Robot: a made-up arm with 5 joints. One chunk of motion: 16 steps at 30 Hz.
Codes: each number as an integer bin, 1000 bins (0 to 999) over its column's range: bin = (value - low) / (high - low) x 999, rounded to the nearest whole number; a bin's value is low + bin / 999 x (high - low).
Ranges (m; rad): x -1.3..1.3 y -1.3..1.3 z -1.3..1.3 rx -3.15..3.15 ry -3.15..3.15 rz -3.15..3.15
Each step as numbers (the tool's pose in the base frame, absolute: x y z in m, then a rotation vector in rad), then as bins.
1 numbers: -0.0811 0.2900 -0.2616 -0.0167 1.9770 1.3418
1 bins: 468 611 399 497 813 712
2 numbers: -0.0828 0.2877 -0.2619 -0.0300 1.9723 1.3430
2 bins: 468 610 399 495 812 712
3 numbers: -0.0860 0.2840 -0.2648 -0.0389 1.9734 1.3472
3 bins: 466 609 398 493 812 713
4 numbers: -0.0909 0.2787 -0.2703 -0.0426 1.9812 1.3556
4 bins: 465 607 396 493 814 714
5 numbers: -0.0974 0.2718 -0.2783 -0.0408 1.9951 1.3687
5 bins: 462 604 393 493 816 717
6 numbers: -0.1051 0.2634 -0.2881 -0.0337 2.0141 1.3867
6 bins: 459 601 389 494 819 719
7 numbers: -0.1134 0.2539 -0.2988 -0.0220 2.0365 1.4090
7 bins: 456 597 385 496 822 723
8 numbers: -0.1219 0.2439 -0.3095 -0.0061 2.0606 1.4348
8 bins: 453 593 381 499 826 727
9 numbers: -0.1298 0.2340 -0.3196 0.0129 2.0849 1.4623
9 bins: 450 589 377 502 830 731
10 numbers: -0.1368 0.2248 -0.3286 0.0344 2.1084 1.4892
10 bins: 447 586 373 505 834 736
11 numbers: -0.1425 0.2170 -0.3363 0.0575 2.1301 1.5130
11 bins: 445 583 370 509 837 739
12 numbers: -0.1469 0.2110 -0.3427 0.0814 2.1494 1.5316
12 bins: 443 581 368 512 840 742
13 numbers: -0.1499 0.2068 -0.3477 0.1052 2.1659 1.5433
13 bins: 442 579 366 516 843 744
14 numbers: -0.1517 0.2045 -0.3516 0.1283 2.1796 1.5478
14 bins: 441 578 364 520 845 745
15 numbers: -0.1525 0.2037 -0.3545 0.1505 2.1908 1.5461
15 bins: 441 578 363 523 847 745
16 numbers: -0.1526 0.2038 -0.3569 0.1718 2.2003 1.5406
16 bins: 441 578 362 527 848 744
